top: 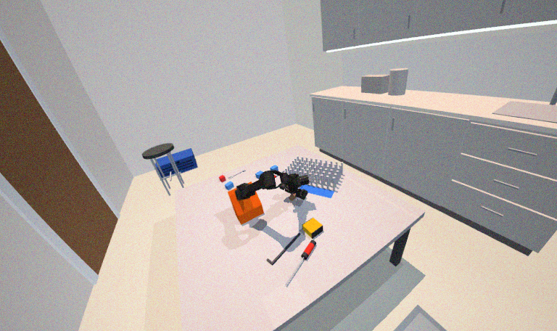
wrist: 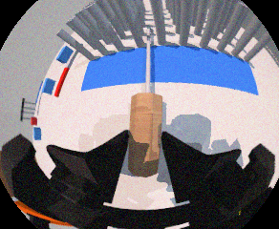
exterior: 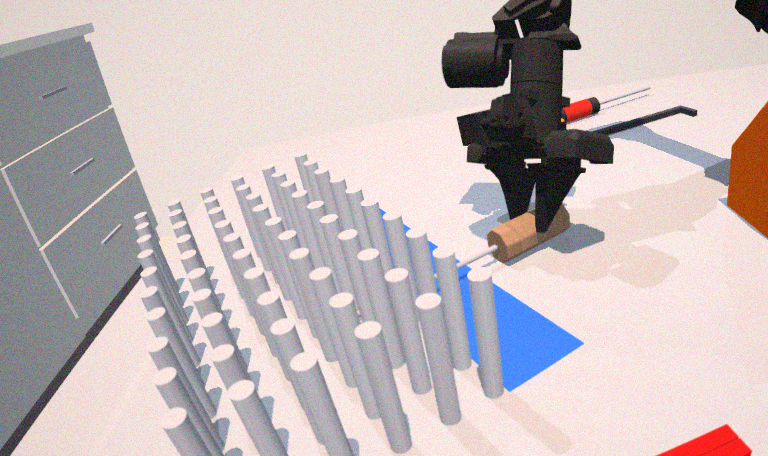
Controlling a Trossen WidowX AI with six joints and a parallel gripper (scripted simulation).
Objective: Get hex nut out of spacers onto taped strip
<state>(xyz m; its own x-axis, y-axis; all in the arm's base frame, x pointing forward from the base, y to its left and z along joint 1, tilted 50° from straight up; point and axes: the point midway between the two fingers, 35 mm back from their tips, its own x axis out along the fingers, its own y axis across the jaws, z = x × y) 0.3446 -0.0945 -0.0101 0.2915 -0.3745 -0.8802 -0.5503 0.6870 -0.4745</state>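
My gripper tip is now 120 mm short of the blue taped strip, 30 mm to the right of it and 20 mm above it. The rest, counted from my gripper tip: red flat tool 320 mm to the left, 10 mm below; then red cube 560 mm to the left, 410 mm behind; then yellow box 310 mm to the right, 60 mm behind.
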